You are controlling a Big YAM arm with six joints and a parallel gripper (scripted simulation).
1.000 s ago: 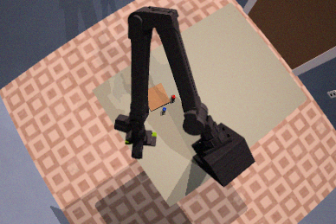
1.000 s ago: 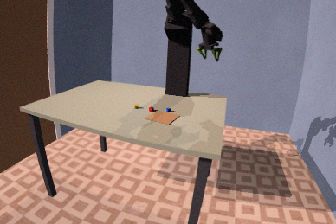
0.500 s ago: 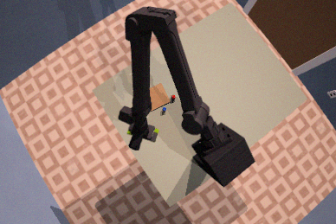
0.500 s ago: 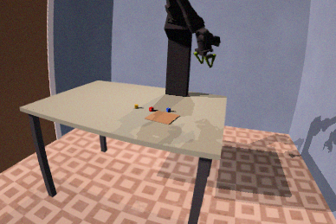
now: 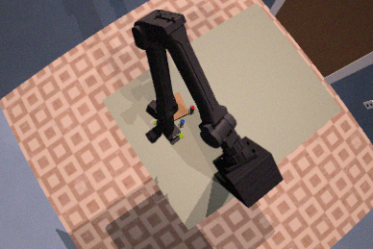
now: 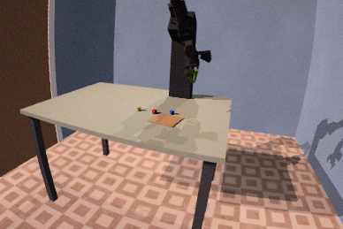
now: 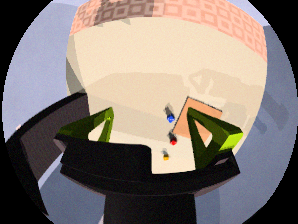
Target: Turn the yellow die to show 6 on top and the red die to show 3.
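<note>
Right now the yellow die is 250 mm to the right of my hand, 200 mm below it and 170 mm ahead of it. Round my hand: red die: 200 mm below, 160 mm to the right, 140 mm ahead; then blue die: 200 mm below, 80 mm to the right, 70 mm ahead; then orange mat: 210 mm below, 160 mm ahead, 50 mm to the right.
</note>
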